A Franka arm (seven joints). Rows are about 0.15 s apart.
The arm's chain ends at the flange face. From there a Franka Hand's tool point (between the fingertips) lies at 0.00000 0.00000 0.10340 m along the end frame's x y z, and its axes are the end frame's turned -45 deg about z.
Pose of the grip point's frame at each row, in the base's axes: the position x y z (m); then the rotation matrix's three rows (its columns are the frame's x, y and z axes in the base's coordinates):
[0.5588 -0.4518 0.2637], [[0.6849 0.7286 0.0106], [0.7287 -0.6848 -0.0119], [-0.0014 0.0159 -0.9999]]
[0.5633 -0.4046 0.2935], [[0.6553 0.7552 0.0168], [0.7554 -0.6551 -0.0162], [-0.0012 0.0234 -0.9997]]
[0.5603 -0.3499 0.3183], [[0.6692 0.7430 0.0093], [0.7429 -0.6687 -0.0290], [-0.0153 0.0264 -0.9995]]
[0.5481 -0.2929 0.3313], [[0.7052 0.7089 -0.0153], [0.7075 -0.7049 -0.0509], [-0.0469 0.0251 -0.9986]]
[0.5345 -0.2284 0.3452], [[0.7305 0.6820 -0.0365], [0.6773 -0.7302 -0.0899], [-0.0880 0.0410 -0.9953]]
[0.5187 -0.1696 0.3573], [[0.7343 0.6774 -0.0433], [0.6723 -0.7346 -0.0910], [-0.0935 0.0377 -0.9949]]
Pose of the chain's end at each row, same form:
[0.5577 -0.4506 0.3671], [[0.9995 0.0309 0.0106], [0.0310 -0.9995 -0.0119], [0.0103 0.0122 -0.9999]]
[0.5616 -0.4029 0.3969], [[0.9974 0.0706 0.0168], [0.0709 -0.9974 -0.0162], [0.0157 0.0174 -0.9997]]
[0.5593 -0.3469 0.4216], [[0.9986 0.0522 0.0093], [0.0525 -0.9982 -0.0290], [0.0078 0.0295 -0.9995]]
[0.5497 -0.2876 0.4346], [[0.9999 0.0026 -0.0153], [0.0018 -0.9987 -0.0509], [-0.0154 0.0509 -0.9986]]
[0.5383 -0.2191 0.4481], [[0.9988 -0.0343 -0.0365], [-0.0374 -0.9953 -0.0899], [-0.0332 0.0912 -0.9953]]
[0.5232 -0.1602 0.4602], [[0.9982 -0.0402 -0.0433], [-0.0441 -0.9948 -0.0910], [-0.0395 0.0928 -0.9949]]

